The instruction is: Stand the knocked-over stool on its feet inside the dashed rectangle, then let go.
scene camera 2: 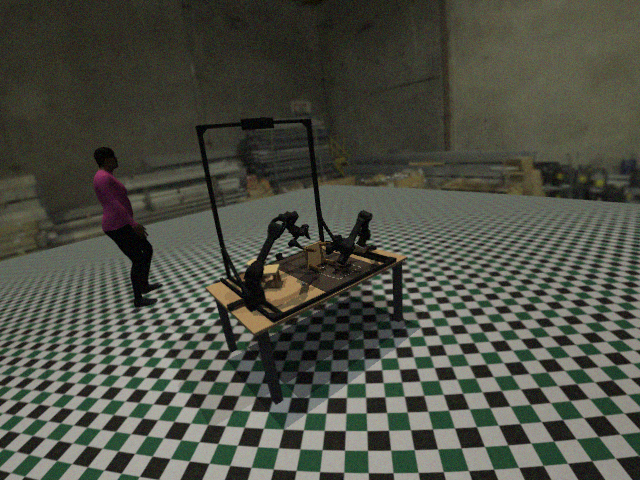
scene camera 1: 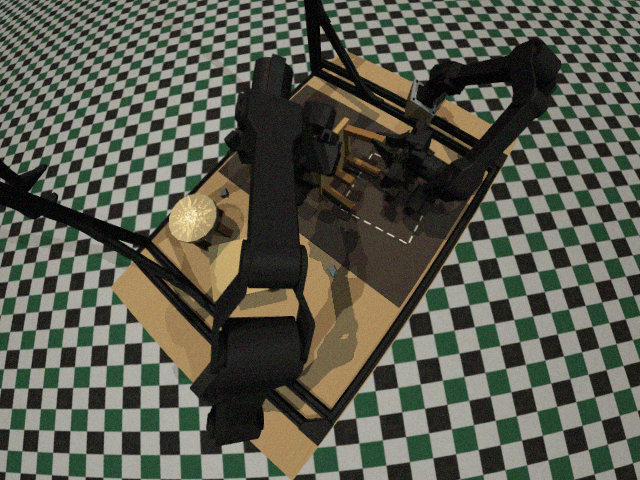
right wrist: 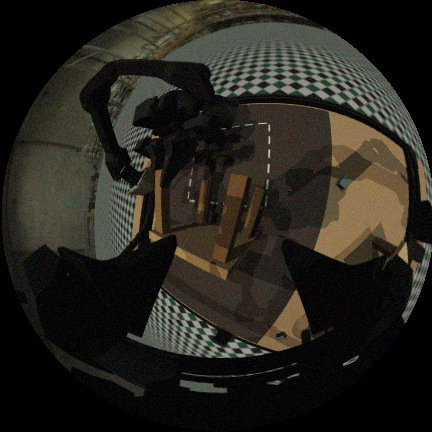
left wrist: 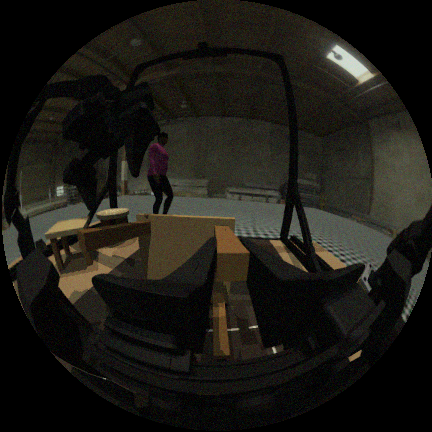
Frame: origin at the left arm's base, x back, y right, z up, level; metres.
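Seen in the pictures: left gripper, fingertip midpoint: (scene camera 2: 327, 243) (scene camera 1: 373, 136) (right wrist: 158, 186) (left wrist: 227, 242); right gripper, fingertip midpoint: (scene camera 2: 306, 244) (right wrist: 230, 243) (left wrist: 109, 194); left arm's base, origin of the base link: (scene camera 2: 361, 243) (scene camera 1: 424, 96) (right wrist: 136, 179); right arm's base, origin of the base link: (scene camera 2: 251, 286).
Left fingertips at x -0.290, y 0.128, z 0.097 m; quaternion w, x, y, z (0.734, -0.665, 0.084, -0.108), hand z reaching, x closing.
Observation:
Pixels of each thing's top centre, then the offset from my left fingertips to it. "pt": a spot on its surface instead.
- dashed rectangle, surface spot: (right wrist: 269, 150) (scene camera 1: 380, 230) pt dx -0.174, dy -0.088, dz -0.164 m
- round-topped stool, middle of its top: (scene camera 1: 192, 217) (left wrist: 112, 210) dx -0.305, dy +0.400, dz -0.056 m
- pale square-topped stool, middle of its top: (scene camera 1: 237, 267) (left wrist: 67, 223) (scene camera 2: 267, 269) dx -0.393, dy +0.230, dz -0.055 m
The stool (scene camera 1: 338, 197) (scene camera 2: 314, 255) (left wrist: 185, 245) (right wrist: 231, 215) is on its side, its square seat board roughly upright and its orange-brown legs pointing out toward the dashed rectangle (scene camera 1: 377, 228) (right wrist: 269, 150), some leg ends over its near edge. Whether the seat's lower edge touches the dark mat is unclear. My left gripper (left wrist: 227, 242) is shut on one stool leg, the upper one in scene camera 1; its fingers lie on both sides of that leg in the left wrist view. My right gripper (right wrist: 230, 243) is open and empty, above the seat side of the stool.
A round-topped stool (scene camera 1: 192, 218) (left wrist: 113, 215) stands at the table's left in scene camera 1. A pale square-topped stool (scene camera 2: 271, 268) (left wrist: 67, 227) is partly under the right arm. Small grey blocks (scene camera 1: 332, 270) (scene camera 1: 223, 192) (right wrist: 343, 183) lie about. A person (scene camera 2: 114, 204) stands beyond the table.

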